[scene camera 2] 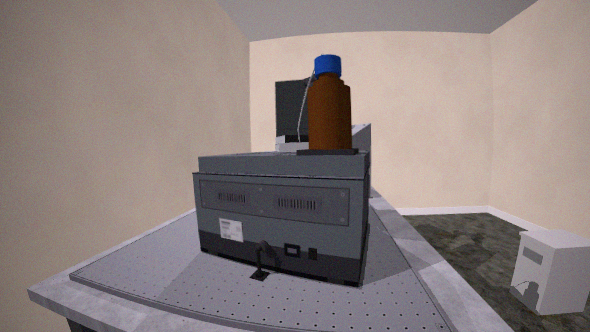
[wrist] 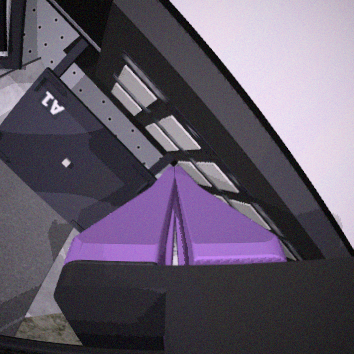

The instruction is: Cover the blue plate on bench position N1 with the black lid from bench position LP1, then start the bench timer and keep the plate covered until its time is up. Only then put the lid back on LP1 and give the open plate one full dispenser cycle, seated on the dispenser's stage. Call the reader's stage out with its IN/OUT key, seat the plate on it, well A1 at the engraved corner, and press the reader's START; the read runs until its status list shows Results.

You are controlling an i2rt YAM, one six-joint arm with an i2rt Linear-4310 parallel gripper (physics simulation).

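Places are measured from the arm's base along level axes (x back, y right, z up), in millimetres.
Pixels of known places: gripper, fingertip midpoint: [wrist: 174,177].
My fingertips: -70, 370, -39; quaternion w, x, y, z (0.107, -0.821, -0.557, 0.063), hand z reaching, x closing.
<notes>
For each thing: its top centre in the pictures, then the offset to it from my fingertips, as dx, dy, dz. "*": a spot on its surface instead. Level surfaces: height alone.
- slanted dark panel at a spot on its surface: [wrist: 220,135] * -27, +22, +58
- dark stage at its top centre: [wrist: 90,136] -20, -70, -118
- large grey instrument at a spot on its surface: [scene camera 2: 280,200] * -134, -1083, -108
- perforated board at its surface level: dz -259
- amber bottle at a spot on its surface: [scene camera 2: 329,115] * -44, -1070, +41
- dark frame at a spot on its surface: [wrist: 16,35] * -175, -152, -249
My gripper [wrist: 174,177] is shut, its purple fingertips together with nothing between them. In the wrist view the tips are at or just over a slanted dark panel [wrist: 220,135] with pairs of pale grey keys [wrist: 136,86]; whether they touch a key cannot be told. A dark stage [wrist: 95,155] marked A1 sticks out beside this panel, over the perforated board. Its visible surface bears no plate and has a small white square. The fingers hide its near right corner. The blue plate, the black lid and the timer do not show in either view.
A large grey instrument [scene camera 2: 280,200] stands on the perforated board [scene camera 2: 135,255], its back to scene camera 2. An amber bottle [scene camera 2: 329,115] with a blue cap stands on it. A dark screen-like panel [scene camera 2: 290,107] rises behind. A dark frame [wrist: 16,35] is at the wrist view's upper left.
</notes>
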